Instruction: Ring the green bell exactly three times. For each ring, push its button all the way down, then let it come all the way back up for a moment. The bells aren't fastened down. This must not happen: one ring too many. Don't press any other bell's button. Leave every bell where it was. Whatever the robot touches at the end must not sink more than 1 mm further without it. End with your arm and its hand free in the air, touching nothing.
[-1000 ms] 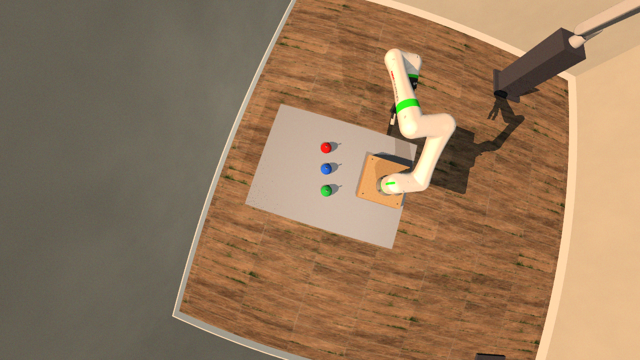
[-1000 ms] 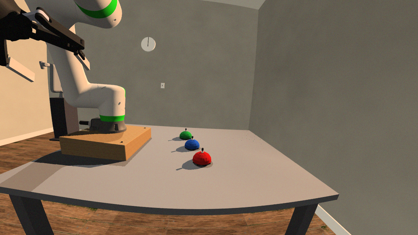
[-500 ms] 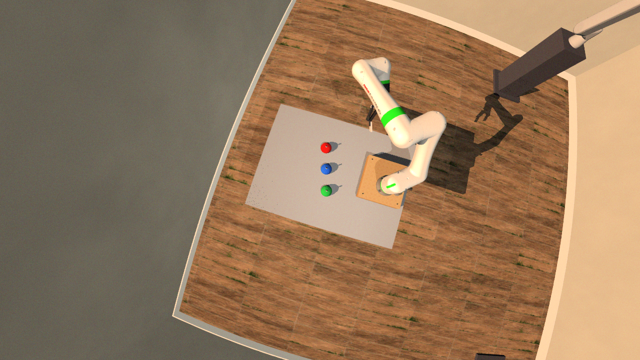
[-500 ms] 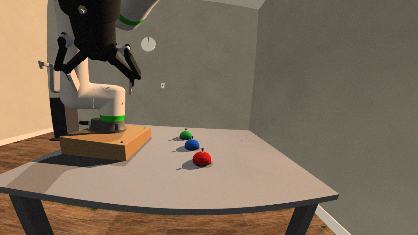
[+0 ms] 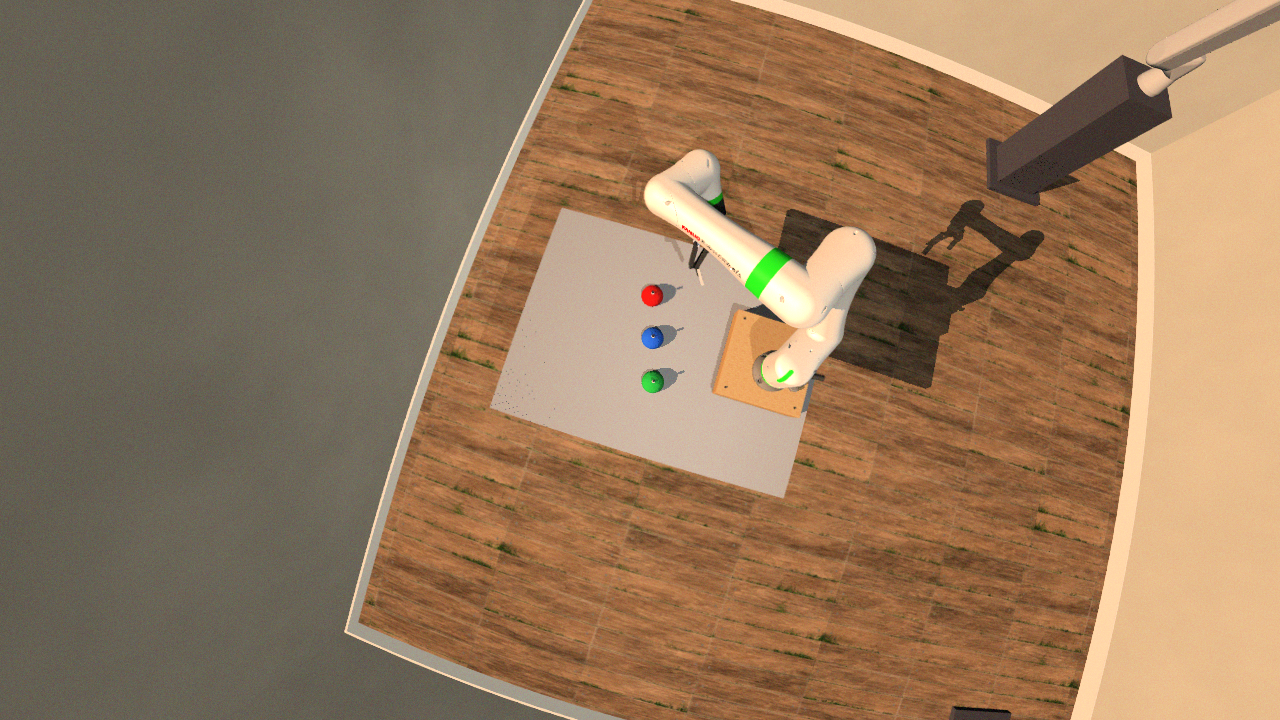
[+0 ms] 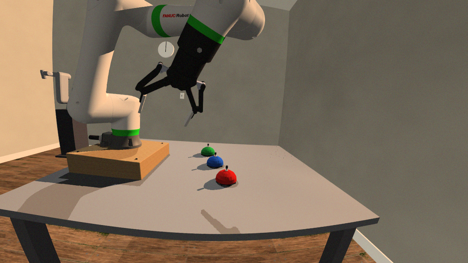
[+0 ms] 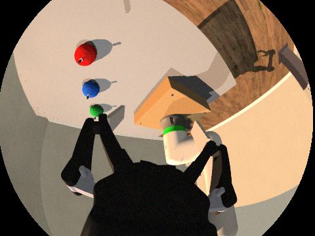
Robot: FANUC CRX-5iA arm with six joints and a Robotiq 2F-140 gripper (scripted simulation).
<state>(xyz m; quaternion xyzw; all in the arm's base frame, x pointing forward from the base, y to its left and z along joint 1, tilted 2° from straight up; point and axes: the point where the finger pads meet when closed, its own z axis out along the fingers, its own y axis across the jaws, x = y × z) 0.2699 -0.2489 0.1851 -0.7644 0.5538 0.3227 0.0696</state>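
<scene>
Now: hand 140 mm short of the green bell, 380 mm to the right of it and 210 mm above it. Round my hand: blue bell: 180 mm ahead, 210 mm to the left, 210 mm below; red bell: 220 mm ahead, 50 mm to the left, 210 mm below.
</scene>
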